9 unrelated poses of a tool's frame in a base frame.
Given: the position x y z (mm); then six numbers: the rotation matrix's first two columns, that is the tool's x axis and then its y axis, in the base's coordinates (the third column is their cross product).
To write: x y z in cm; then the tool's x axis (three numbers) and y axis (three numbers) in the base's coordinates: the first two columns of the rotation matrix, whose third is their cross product. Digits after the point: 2 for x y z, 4 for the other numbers.
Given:
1: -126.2 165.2 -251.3 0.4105 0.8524 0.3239 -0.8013 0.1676 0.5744
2: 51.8 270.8 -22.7 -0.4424 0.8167 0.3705 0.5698 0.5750 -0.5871
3: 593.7 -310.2 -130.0 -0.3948 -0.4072 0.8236 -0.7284 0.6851 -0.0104
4: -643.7 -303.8 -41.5 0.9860 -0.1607 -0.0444 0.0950 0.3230 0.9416
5: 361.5 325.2 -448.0 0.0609 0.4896 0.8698 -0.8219 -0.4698 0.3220
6: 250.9 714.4 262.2 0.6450 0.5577 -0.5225 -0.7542 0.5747 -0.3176
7: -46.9 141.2 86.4 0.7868 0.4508 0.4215 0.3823 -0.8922 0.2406
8: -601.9 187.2 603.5 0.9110 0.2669 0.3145 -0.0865 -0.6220 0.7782
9: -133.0 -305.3 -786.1 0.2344 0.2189 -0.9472 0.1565 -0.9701 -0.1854
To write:
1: -12.62 16.52 -25.13 0.4105 0.8524 0.3239 -0.8013 0.1676 0.5744
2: 5.18 27.08 -2.27 -0.4424 0.8167 0.3705 0.5698 0.5750 -0.5871
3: 59.37 -31.02 -13.00 -0.3948 -0.4072 0.8236 -0.7284 0.6851 -0.0104
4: -64.37 -30.38 -4.15 0.9860 -0.1607 -0.0444 0.0950 0.3230 0.9416
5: 36.15 32.52 -44.80 0.0609 0.4896 0.8698 -0.8219 -0.4698 0.3220
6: 25.09 71.44 26.22 0.6450 0.5577 -0.5225 -0.7542 0.5747 -0.3176
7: -4.69 14.12 8.64 0.7868 0.4508 0.4215 0.3823 -0.8922 0.2406
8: -60.19 18.72 60.35 0.9110 0.2669 0.3145 -0.0865 -0.6220 0.7782
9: -13.30 -30.53 -78.61 0.2344 0.2189 -0.9472 0.1565 -0.9701 -0.1854
